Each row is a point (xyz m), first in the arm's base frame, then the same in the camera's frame.
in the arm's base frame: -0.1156 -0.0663 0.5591
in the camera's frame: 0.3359 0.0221 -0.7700
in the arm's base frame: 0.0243 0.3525 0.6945
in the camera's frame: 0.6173 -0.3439 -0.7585
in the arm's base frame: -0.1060 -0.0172 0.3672
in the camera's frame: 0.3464 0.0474 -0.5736
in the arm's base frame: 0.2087 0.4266 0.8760
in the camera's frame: 0.8293 -0.4081 -0.9114
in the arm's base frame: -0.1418 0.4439 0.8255
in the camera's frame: 0.5018 -0.5249 -0.8423
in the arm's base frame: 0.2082 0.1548 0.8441
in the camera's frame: 0.7359 -0.1589 -0.9753
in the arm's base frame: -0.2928 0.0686 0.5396
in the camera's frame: 0.2128 -0.1497 -0.6971
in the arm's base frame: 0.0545 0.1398 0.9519
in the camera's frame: 0.5948 -0.2345 -1.0746
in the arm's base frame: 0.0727 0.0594 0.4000
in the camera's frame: 0.5424 0.0296 -0.5859
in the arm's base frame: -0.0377 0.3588 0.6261
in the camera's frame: 0.5558 -0.3472 -0.6895
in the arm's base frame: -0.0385 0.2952 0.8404
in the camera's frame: 0.5505 -0.3645 -0.9123
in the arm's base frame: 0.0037 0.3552 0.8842
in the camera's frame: 0.6136 -0.4177 -0.9345
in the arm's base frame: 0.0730 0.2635 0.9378
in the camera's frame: 0.6523 -0.3319 -1.0195
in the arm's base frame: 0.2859 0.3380 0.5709
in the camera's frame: 0.8487 -0.2006 -0.6595
